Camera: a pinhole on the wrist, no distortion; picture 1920 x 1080 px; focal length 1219.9 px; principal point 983.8 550.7 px. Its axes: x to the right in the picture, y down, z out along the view. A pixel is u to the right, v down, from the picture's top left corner.
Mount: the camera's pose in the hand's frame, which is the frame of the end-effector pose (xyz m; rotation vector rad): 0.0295 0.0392 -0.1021 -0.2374 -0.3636 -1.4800
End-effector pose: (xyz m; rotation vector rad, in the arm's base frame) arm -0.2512 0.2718 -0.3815 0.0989 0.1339 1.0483
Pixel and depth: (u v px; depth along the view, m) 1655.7 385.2 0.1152
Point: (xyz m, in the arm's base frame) -0.2628 0.2881 -0.3518
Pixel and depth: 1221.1 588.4 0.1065
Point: -0.2902 0.3224 -0.3701
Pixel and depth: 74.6 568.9 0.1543
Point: -0.4200 0.3828 -0.3558
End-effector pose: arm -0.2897 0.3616 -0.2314 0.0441 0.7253 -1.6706
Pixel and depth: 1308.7 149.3 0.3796
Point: -0.0896 0.3334 0.0097
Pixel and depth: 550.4 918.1 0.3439
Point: 0.0101 0.1799 -0.2546
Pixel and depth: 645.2 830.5 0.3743
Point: 0.0207 0.1811 -0.2164
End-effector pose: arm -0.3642 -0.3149 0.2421 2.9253 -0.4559 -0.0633
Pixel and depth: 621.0 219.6 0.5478
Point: -0.6698 -0.6754 -0.0114
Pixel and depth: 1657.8 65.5 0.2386
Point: -0.4513 -0.3169 0.0839
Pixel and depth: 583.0 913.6 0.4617
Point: -0.3813 -0.7375 0.0363
